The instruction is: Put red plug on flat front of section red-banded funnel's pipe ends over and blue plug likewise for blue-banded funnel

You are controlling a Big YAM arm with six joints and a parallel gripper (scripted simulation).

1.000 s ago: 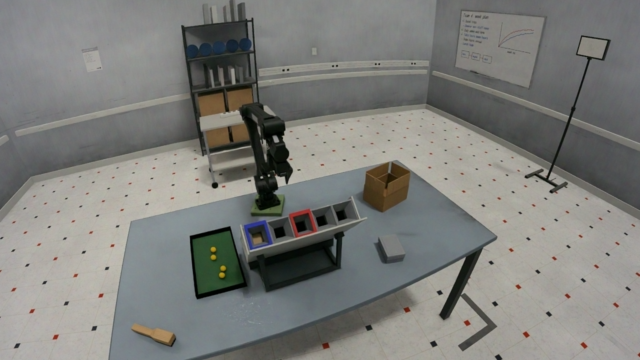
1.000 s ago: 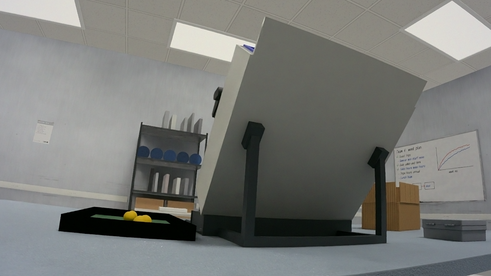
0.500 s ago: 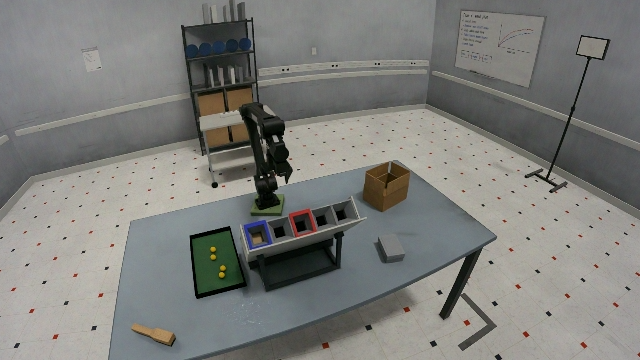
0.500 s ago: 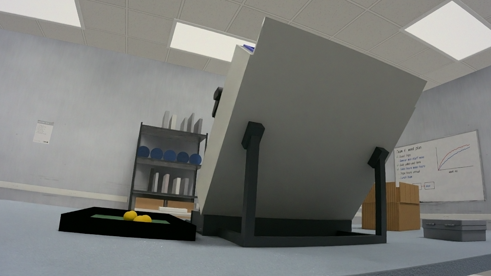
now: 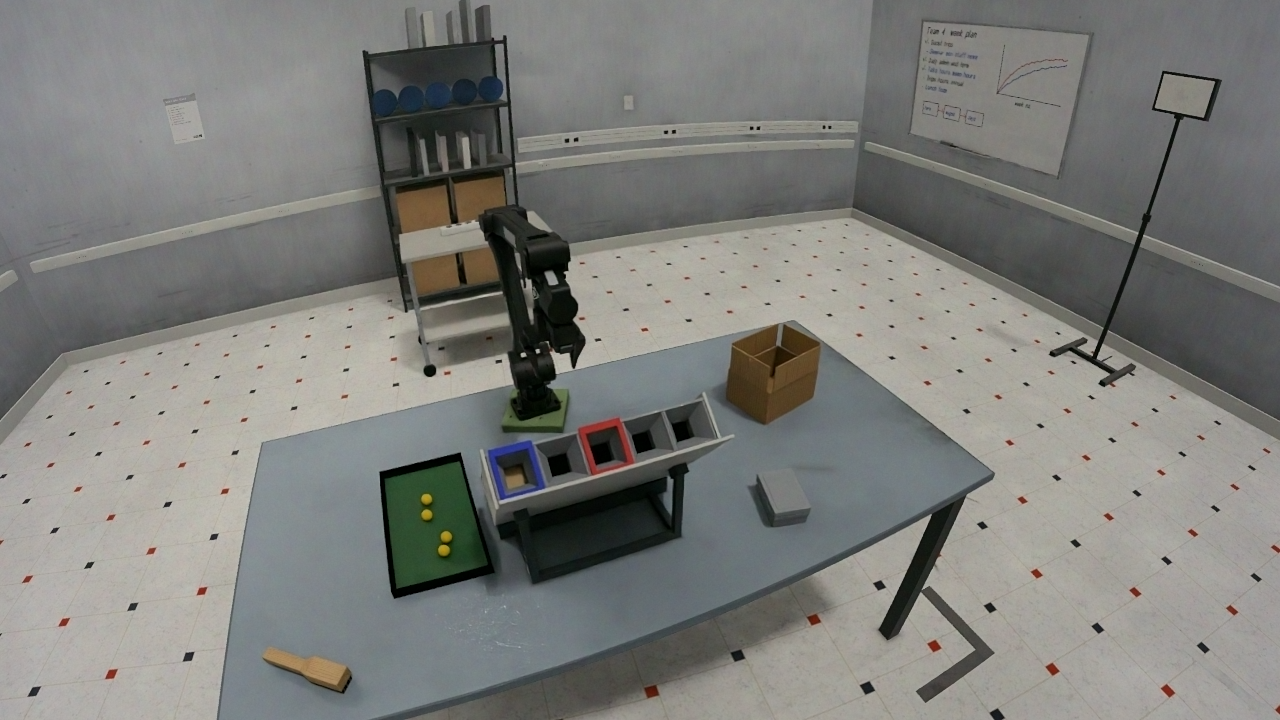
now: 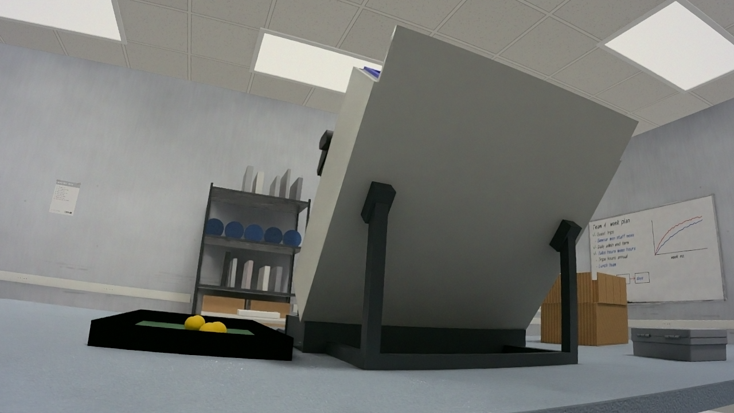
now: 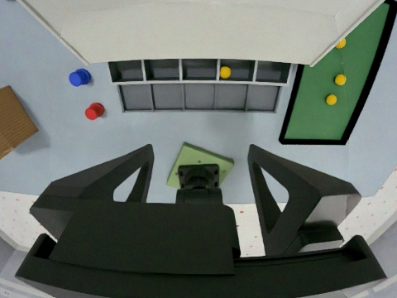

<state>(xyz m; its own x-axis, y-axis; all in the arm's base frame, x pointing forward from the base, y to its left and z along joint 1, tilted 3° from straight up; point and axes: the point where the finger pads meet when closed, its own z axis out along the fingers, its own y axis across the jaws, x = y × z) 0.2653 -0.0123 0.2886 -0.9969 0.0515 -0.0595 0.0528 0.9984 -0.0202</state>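
Right now my hand is 33 cm to the left of the green tray and 30 cm above it. The rest, counted from my hand: blue band (28 cm ahead, 16 cm to the right, 2 cm above); then cover (14 cm ahead, 10 cm below, 1 cm to the right); then red band (29 cm ahead, 2 cm above, 1 cm to the right).
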